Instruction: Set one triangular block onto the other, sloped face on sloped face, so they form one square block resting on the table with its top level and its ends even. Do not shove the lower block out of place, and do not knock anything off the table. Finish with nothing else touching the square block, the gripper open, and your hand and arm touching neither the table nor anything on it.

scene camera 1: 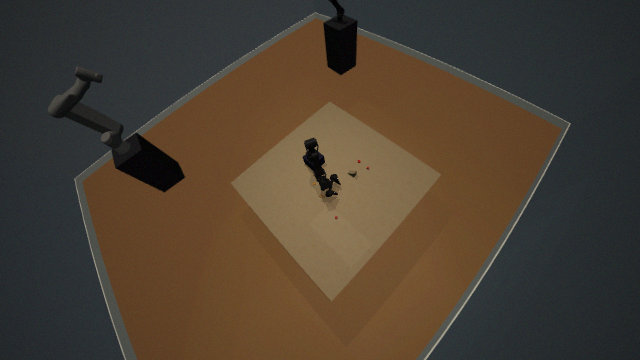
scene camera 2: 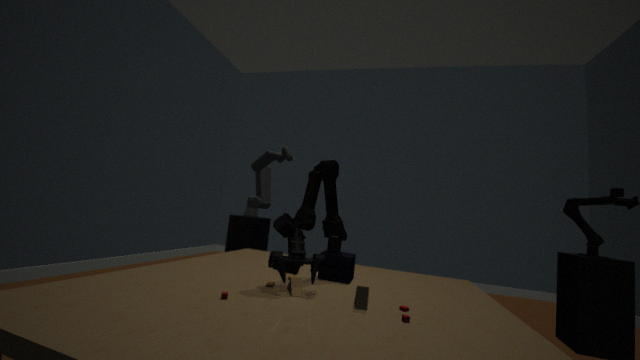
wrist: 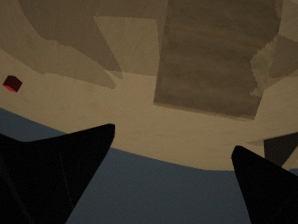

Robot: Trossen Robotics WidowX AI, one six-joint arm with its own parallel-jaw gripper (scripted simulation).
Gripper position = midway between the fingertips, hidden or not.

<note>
My gripper (scene camera 2: 299, 283) is open, with nothing in its grasp. Also in view: a triangular block (wrist: 217, 65).
My gripper is seen too in the wrist view (wrist: 175, 141).
</note>
